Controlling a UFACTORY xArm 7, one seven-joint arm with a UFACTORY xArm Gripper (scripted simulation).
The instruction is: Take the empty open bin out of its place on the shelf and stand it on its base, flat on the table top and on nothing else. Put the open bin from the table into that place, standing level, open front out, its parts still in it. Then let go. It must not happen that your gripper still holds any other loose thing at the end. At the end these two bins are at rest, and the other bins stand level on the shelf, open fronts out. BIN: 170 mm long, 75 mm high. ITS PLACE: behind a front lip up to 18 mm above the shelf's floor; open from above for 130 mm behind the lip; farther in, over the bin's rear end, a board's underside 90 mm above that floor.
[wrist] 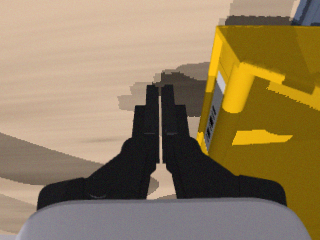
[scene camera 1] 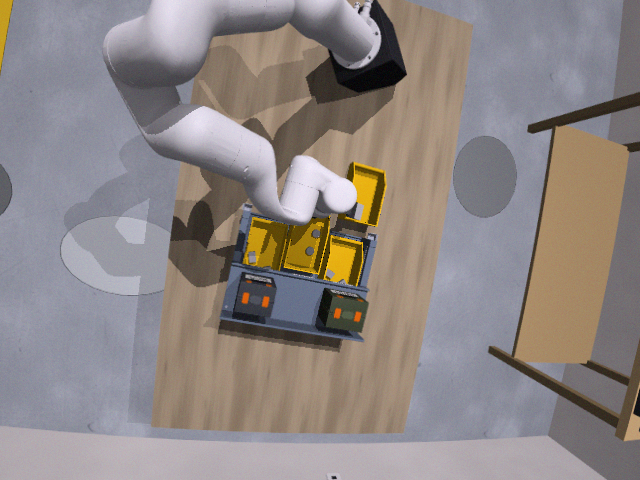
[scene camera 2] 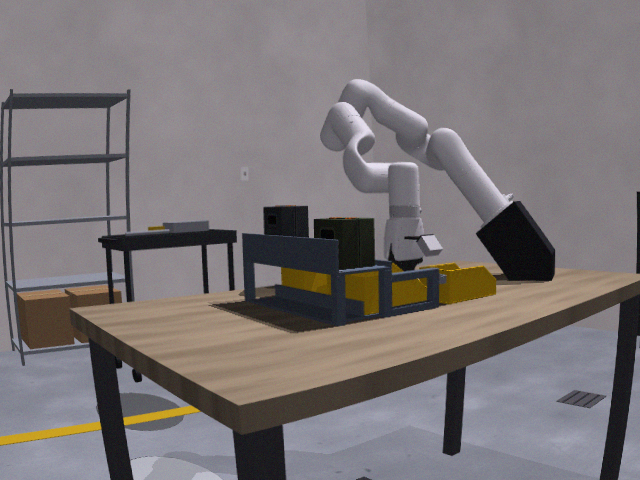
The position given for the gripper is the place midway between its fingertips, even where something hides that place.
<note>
In view: the gripper [wrist: 160,102], a yellow bin [scene camera 1: 295,257], a yellow bin [scene camera 2: 465,284] and a yellow bin [scene camera 2: 362,286].
</note>
